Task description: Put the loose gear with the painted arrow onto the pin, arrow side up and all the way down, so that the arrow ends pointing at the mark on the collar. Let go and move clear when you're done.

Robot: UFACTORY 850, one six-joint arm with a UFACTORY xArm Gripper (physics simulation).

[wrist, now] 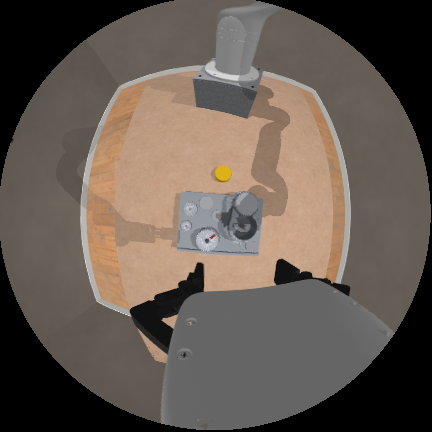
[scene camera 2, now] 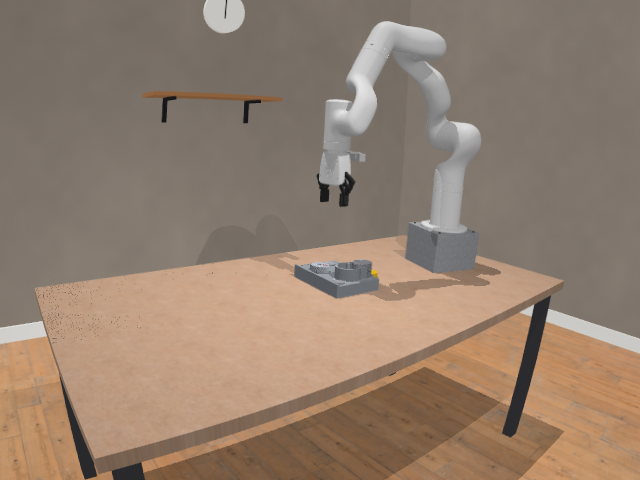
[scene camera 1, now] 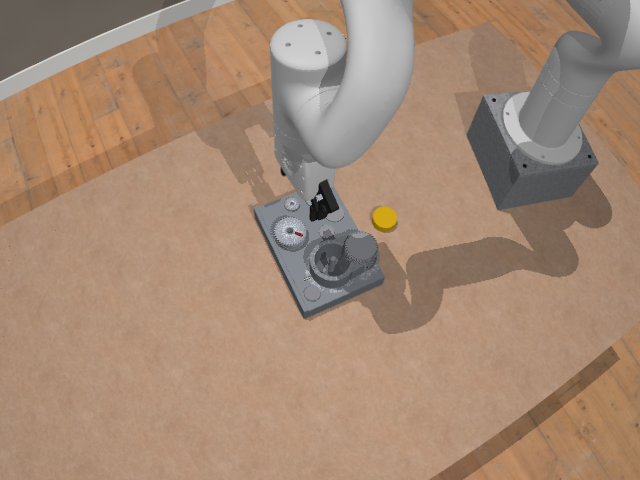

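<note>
The gear with the red painted arrow (scene camera 1: pixel 282 236) (scene camera 2: pixel 319 268) (wrist: pixel 202 245) lies flat, arrow side up, on the grey base plate (scene camera 1: pixel 292 267) (scene camera 2: pixel 315 279) (wrist: pixel 185 242). The arrow runs off its hub toward the right in scene camera 1. The round hollow collar (scene camera 1: pixel 330 282) (scene camera 2: pixel 347 272) stands on the same plate; the pin (scene camera 1: pixel 332 264) shows inside it, in shadow. A small pale mark (scene camera 1: pixel 306 278) (wrist: pixel 245 245) shows at the collar's foot. My gripper (scene camera 1: pixel 323 211) (scene camera 2: pixel 333 200) (wrist: pixel 240 273) is open and empty, high above the table and plate.
A tall grey toothed piece with a smooth top (scene camera 1: pixel 360 246) (wrist: pixel 246 203) stands right against the collar. Small gears (scene camera 1: pixel 291 204) (wrist: pixel 190 208) and flat discs (scene camera 1: pixel 312 293) (wrist: pixel 206 202) are on the plate. A yellow disc (scene camera 1: pixel 384 218) (scene camera 2: pixel 374 273) (wrist: pixel 223 173) lies beside the plate.
</note>
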